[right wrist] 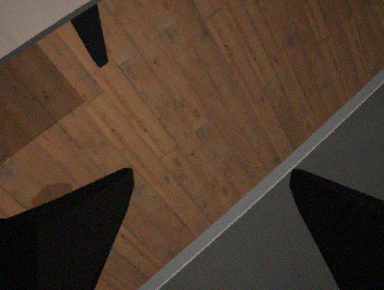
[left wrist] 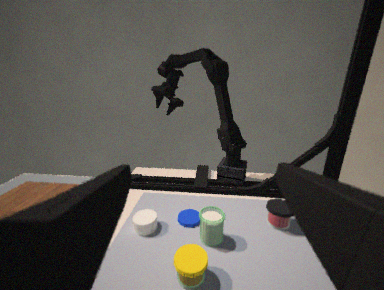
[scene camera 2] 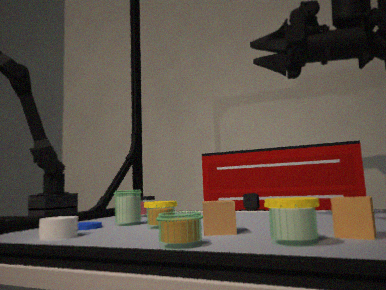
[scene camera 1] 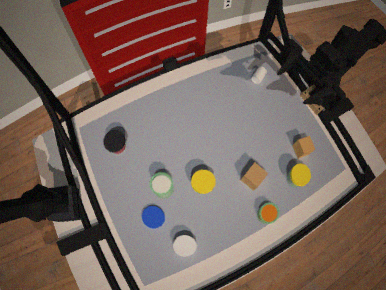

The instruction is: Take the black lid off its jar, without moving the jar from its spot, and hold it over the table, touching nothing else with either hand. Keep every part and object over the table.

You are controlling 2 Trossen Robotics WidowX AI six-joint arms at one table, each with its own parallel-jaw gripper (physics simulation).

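Frame: origin at the left arm's base, x ahead, y left, z up, level; centimetres.
Seen in the pictures: left gripper, fingertip midpoint: (left wrist: 204,171) (scene camera 2: 251,53) (scene camera 1: 290,87); right gripper, fingertip midpoint: (right wrist: 211,176) (left wrist: 162,111); right arm's base at its link origin: (left wrist: 232,163) (scene camera 2: 53,194) (scene camera 1: 58,202).
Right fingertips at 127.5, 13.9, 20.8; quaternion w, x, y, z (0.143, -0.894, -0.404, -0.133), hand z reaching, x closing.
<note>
Offsets run from my right fingertips to a thing's middle, as dx, dy, dz.
The black lid {-56.0, -38.8, -18.1} (scene camera 1: 114,139) (left wrist: 278,206) sits on its jar {-56.0, -38.8, -20.6} (scene camera 1: 121,150) (left wrist: 279,220), which has red contents and stands upright at the left of the table in scene camera 1. In scene camera 2, the jar is mostly hidden behind a yellow-lidded jar. My left gripper (scene camera 1: 292,87) (scene camera 2: 253,53) (left wrist: 204,171) is open and empty, high above the table and far from the black lid. My right gripper (left wrist: 162,111) (right wrist: 211,176) is open and empty, raised in the air; floor and wall show beyond its fingers in the right wrist view.
Near the black-lidded jar stands a green jar with white contents {-61.2, -18.9, -19.5} (scene camera 1: 161,184) (left wrist: 212,230). A yellow-lidded jar (scene camera 1: 203,181) (left wrist: 191,262), blue lid {-53.6, -13.3, -22.9} (scene camera 1: 153,216) (left wrist: 189,218) and white object {-56.5, -0.9, -21.7} (scene camera 1: 185,245) (left wrist: 145,222) lie around it. Wooden blocks and more jars are farther right. Black frame posts border the table.
</note>
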